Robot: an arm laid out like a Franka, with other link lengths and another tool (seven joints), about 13 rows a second.
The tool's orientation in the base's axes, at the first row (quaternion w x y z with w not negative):
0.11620, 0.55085, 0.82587, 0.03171
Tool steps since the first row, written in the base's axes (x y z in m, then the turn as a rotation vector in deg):
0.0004, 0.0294, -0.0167, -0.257, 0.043, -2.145
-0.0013, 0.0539, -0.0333, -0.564, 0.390, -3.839
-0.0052, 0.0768, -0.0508, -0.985, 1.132, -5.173
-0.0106, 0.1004, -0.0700, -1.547, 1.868, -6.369
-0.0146, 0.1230, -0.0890, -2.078, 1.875, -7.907
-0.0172, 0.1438, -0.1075, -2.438, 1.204, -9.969
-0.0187, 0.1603, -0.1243, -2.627, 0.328, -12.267
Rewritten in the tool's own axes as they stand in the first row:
0.0294, 0.0088, 0.0141, 0.470, -0.602, 2.021
0.0551, 0.0139, 0.0280, 1.167, -1.049, 3.570
0.0803, 0.0162, 0.0423, 2.211, -1.379, 4.714
0.1070, 0.0171, 0.0580, 3.280, -1.814, 5.692
0.1321, 0.0189, 0.0738, 3.722, -2.568, 7.064
0.1551, 0.0213, 0.0896, 3.562, -3.528, 9.036
0.1734, 0.0234, 0.1043, 3.189, -4.455, 11.290

